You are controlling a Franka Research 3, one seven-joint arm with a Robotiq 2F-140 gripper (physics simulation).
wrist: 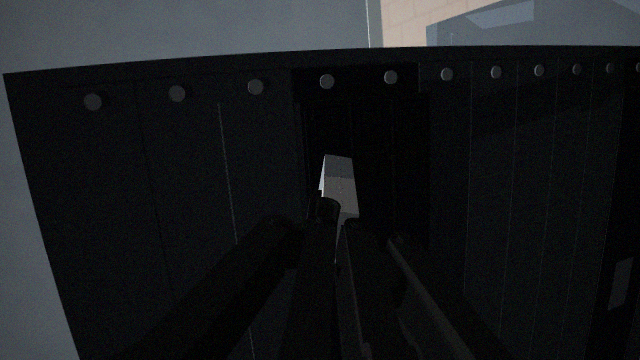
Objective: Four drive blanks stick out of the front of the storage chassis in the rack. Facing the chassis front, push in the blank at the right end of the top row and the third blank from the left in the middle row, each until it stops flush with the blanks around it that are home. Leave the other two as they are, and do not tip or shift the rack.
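Observation:
The storage chassis (95,200) fills most of the wrist view as a very dark front, with thin upright seams between narrow panels and a line of round light studs along its upper edge. My gripper (334,177) is shut with nothing between its fingers; its pale grey tip shows in front of the panels near the middle of the view. Whether the tip touches a panel cannot be told. The fingers and linkages hide the lower middle of the front. Which blanks stick out, and by how much, is too dark to tell.
A grey wall (175,30) shows above and to the left of the chassis. A tan brick wall (405,20) and a blue-grey surface (575,32) show behind at the upper right. A small grey patch (620,283) shows on the dark front at the lower right.

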